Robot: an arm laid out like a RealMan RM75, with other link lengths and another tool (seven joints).
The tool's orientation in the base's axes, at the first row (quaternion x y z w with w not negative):
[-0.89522, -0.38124, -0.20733, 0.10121]
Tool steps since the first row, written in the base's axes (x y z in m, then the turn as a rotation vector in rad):
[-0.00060, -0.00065, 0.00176, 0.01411, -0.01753, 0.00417]
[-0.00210, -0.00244, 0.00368, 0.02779, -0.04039, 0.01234]
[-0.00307, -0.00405, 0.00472, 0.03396, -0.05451, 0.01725]
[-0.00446, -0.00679, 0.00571, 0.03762, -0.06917, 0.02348]
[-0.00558, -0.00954, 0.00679, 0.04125, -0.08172, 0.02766]
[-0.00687, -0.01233, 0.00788, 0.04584, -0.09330, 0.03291]
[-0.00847, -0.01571, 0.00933, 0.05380, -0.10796, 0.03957]
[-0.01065, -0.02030, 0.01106, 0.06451, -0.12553, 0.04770]
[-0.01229, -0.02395, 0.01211, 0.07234, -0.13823, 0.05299]
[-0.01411, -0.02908, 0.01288, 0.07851, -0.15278, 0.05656]
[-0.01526, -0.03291, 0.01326, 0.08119, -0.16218, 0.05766]
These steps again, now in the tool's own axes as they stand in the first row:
[0.00000, -0.00003, -0.00197, -0.00057, 0.02220, -0.00553]
[-0.00122, 0.00007, -0.00473, -0.00302, 0.04767, -0.01656]
[-0.00239, 0.00046, -0.00649, -0.00602, 0.06175, -0.02392]
[-0.00457, 0.00131, -0.00872, -0.01033, 0.07436, -0.03339]
[-0.00655, 0.00237, -0.01094, -0.01424, 0.08554, -0.04031]
[-0.00865, 0.00333, -0.01324, -0.01644, 0.09672, -0.04758]
[-0.01116, 0.00447, -0.01616, -0.01788, 0.11243, -0.05617]
[-0.01468, 0.00601, -0.01990, -0.01882, 0.13211, -0.06625]
[-0.01757, 0.00731, -0.02256, -0.01970, 0.14641, -0.07298]
[-0.02165, 0.00951, -0.02552, -0.02358, 0.16082, -0.07929]
[-0.02465, 0.01131, -0.02750, -0.02743, 0.16921, -0.08268]

